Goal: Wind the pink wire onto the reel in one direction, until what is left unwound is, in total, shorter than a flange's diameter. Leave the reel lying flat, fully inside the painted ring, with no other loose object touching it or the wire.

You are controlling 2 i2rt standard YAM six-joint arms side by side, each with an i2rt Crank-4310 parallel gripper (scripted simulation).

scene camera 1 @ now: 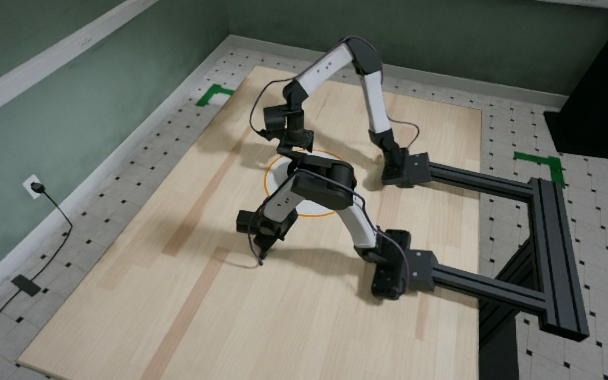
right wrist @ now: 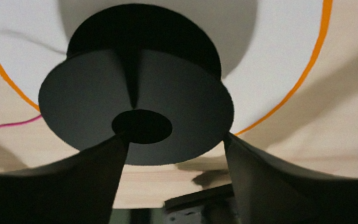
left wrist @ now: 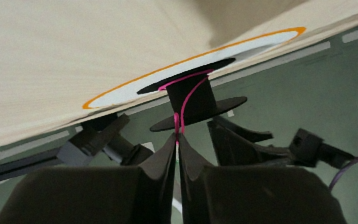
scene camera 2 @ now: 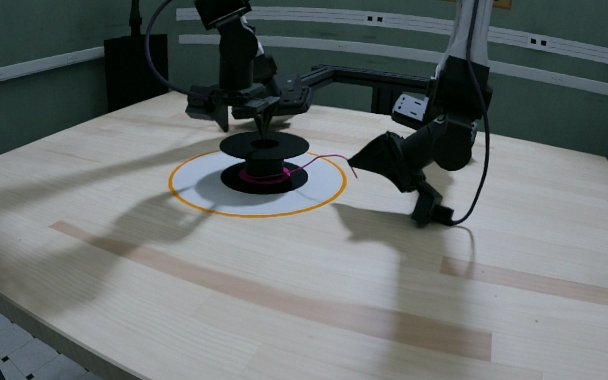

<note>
The pictures show: the left gripper, the right gripper and a black reel.
The left gripper shows as well in the left wrist view. The right gripper shows as well in scene camera 1, in the right wrist view and in the left wrist view.
</note>
